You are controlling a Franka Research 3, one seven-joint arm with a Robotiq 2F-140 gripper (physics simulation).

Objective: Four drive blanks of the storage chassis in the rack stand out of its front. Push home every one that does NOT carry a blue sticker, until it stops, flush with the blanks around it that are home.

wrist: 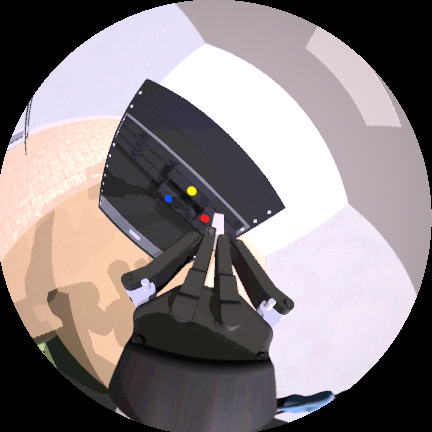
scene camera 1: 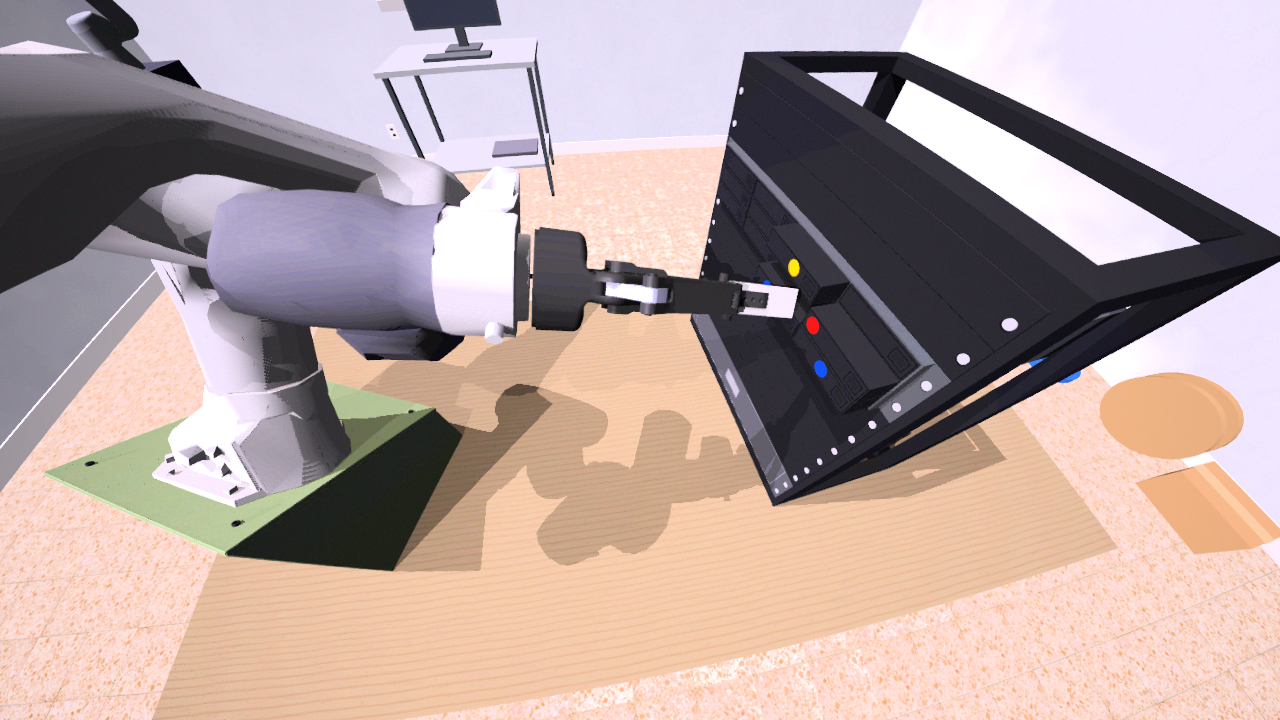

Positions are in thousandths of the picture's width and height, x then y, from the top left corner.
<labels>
my gripper: wrist 503, 510; scene camera 1 617, 420
black rack: wrist 369, 297; scene camera 1 746, 399
</labels>
